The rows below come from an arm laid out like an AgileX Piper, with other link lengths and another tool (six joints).
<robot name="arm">
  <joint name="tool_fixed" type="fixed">
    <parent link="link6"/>
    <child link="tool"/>
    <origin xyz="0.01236 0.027 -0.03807" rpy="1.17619 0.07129 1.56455"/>
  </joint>
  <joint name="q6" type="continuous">
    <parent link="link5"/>
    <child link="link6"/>
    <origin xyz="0.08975 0 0.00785"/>
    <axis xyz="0.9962 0 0.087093"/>
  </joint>
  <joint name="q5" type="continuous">
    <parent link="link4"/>
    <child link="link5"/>
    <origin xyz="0 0 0"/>
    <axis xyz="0 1 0"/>
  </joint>
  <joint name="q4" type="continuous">
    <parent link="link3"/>
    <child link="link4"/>
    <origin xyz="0.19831 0 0.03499"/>
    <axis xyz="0.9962 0 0.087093"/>
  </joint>
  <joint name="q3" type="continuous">
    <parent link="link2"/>
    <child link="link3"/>
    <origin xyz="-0.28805 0 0.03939"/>
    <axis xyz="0 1 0"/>
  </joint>
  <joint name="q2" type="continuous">
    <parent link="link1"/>
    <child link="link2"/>
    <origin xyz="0 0 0"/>
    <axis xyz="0 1 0"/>
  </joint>
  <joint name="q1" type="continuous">
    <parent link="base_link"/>
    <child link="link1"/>
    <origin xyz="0 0 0.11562"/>
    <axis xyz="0 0 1"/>
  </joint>
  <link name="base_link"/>
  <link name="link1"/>
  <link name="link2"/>
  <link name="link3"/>
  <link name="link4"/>
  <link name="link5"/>
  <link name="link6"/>
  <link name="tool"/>
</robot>
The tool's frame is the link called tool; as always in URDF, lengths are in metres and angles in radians. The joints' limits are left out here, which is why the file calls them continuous.
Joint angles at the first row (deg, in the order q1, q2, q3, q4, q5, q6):
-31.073 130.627 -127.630 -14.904 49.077 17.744
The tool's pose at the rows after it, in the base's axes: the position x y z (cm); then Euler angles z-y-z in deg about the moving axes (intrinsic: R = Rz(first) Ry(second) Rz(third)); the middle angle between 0 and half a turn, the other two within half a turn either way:
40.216 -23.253 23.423 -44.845 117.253 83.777
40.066 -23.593 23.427 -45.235 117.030 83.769
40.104 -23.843 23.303 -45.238 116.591 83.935
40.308 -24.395 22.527 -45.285 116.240 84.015
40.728 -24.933 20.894 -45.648 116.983 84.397
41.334 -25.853 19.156 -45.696 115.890 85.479
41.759 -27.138 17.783 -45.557 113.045 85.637
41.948 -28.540 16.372 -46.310 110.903 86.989
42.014 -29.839 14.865 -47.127 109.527 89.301
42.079 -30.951 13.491 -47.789 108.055 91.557
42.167 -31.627 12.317 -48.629 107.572 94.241
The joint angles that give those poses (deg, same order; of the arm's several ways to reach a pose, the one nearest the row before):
-31.515 130.671 -127.631 -15.061 48.804 17.744
-31.963 130.687 -127.629 -15.117 48.562 17.744
-32.227 130.910 -127.628 -15.066 47.852 17.744
-32.701 132.009 -127.628 -15.066 46.344 17.744
-33.056 134.146 -127.629 -15.114 44.955 18.522
-33.731 136.607 -127.629 -15.266 41.304 19.700
-34.719 138.711 -127.634 -16.218 36.295 20.261
-36.063 140.842 -127.632 -17.013 31.959 22.215
-37.502 143.053 -127.629 -16.874 28.148 24.255
-38.723 145.107 -127.633 -16.872 24.404 26.332
-39.533 146.813 -127.627 -16.628 21.998 28.870

